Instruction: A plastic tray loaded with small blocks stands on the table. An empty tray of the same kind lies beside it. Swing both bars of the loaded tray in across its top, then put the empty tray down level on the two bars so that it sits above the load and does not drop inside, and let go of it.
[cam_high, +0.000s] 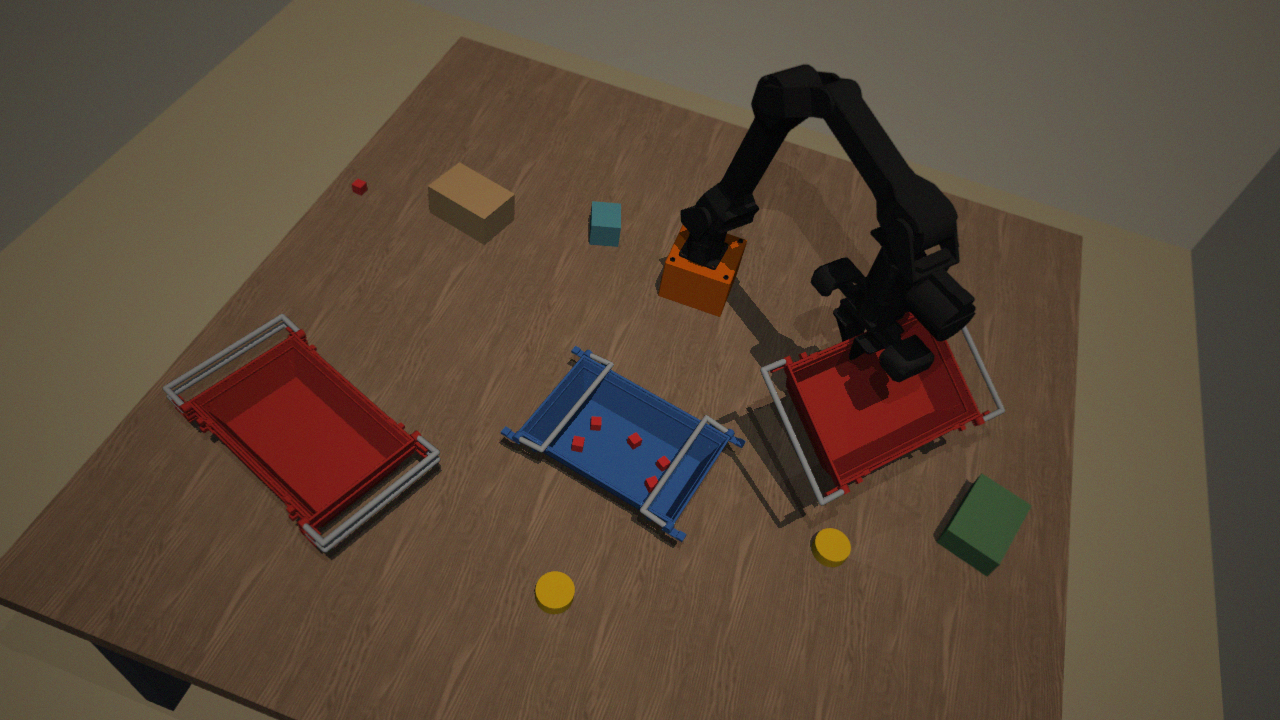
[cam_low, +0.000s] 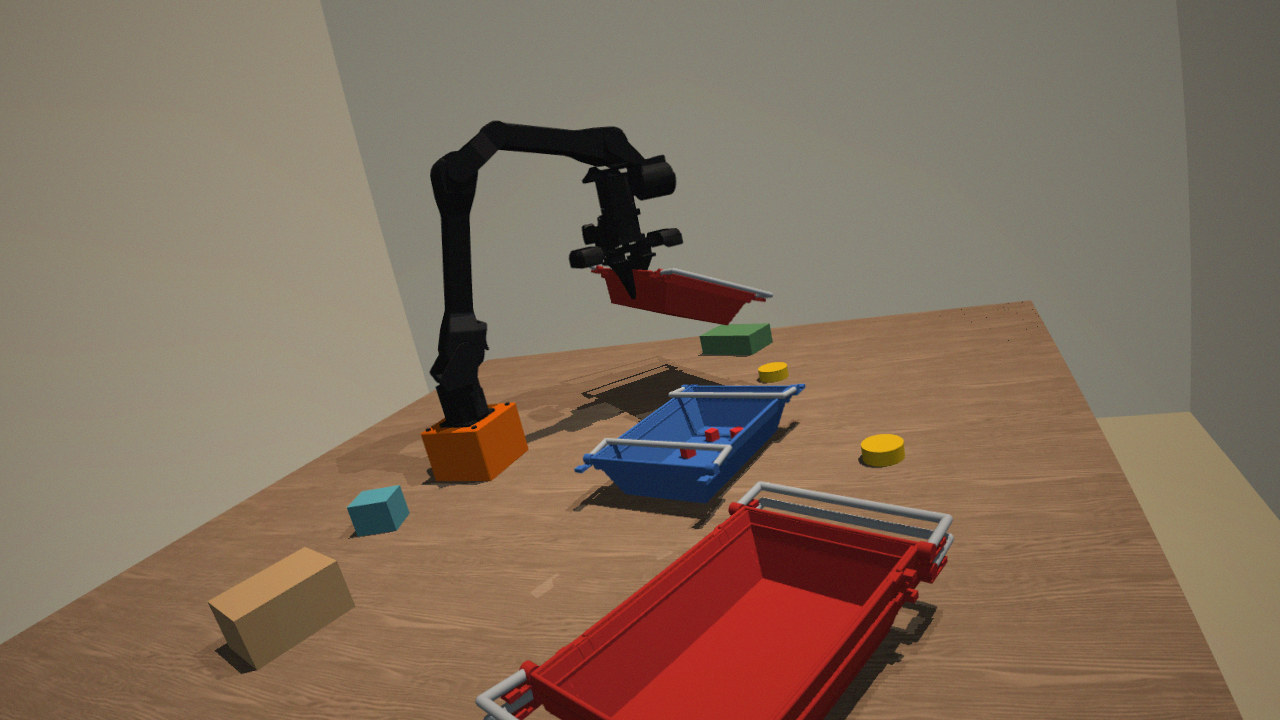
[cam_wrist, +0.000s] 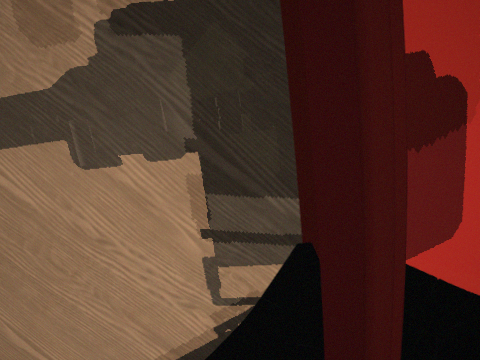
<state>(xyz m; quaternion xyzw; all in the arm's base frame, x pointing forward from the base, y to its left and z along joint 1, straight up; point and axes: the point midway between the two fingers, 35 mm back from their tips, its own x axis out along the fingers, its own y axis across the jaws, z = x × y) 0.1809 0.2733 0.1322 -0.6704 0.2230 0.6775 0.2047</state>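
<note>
Right now my gripper tip is 60 mm to the right of the red tray and 40 mm short of it. Round my gripper tip: teal cube (460 mm to the right, 210 mm behind, 160 mm below); then green box (270 mm to the left, 160 mm below, 50 mm ahead); then tan box (670 mm to the right, 150 mm below, 120 mm behind).
</note>
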